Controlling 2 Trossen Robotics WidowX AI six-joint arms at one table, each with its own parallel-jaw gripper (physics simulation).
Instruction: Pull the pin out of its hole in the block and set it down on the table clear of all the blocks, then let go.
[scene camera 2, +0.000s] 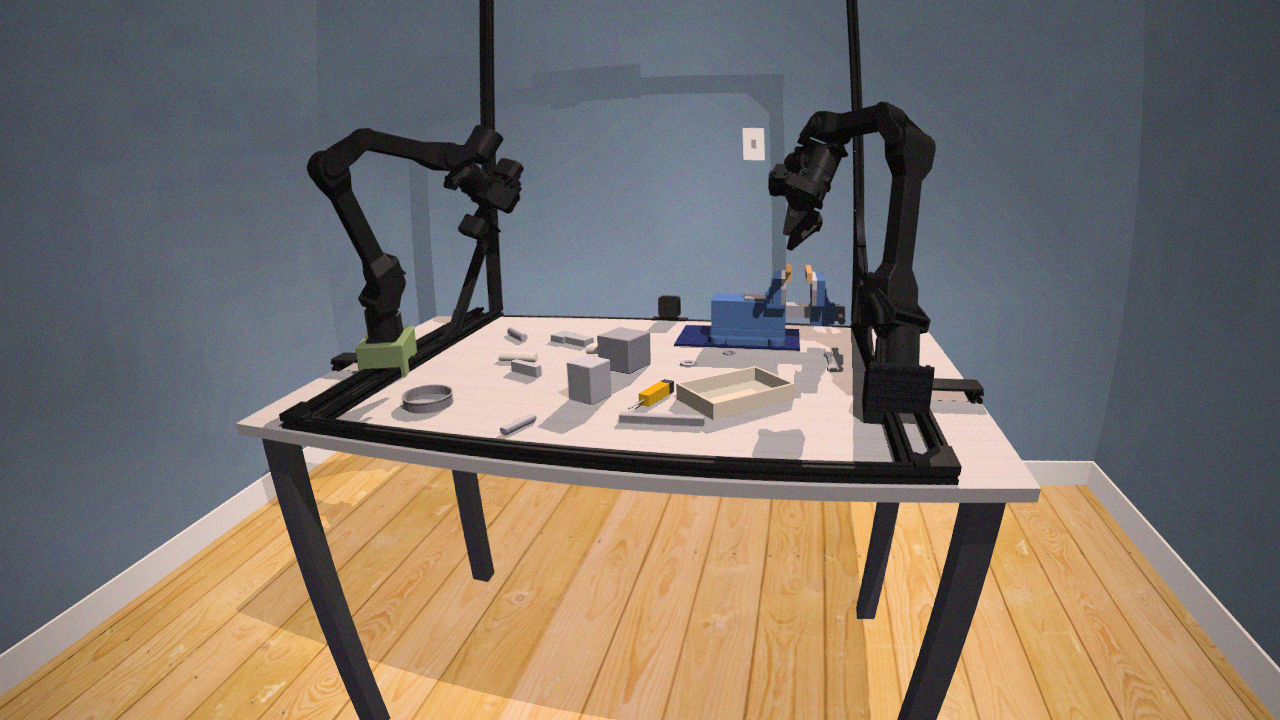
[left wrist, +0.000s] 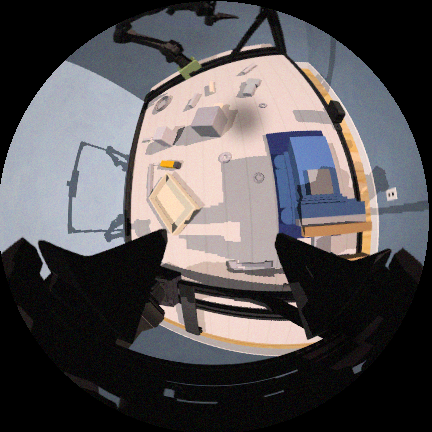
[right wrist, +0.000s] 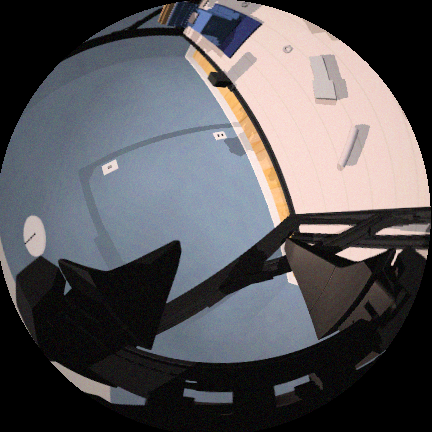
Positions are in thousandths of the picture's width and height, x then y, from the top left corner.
The left gripper shows in scene camera 2 (615, 337) and in the left wrist view (515, 550); in the right wrist view it is out of frame. A cream tray shows in scene camera 2 (564, 549) and in the left wrist view (402, 473); in the right wrist view it is out of frame.
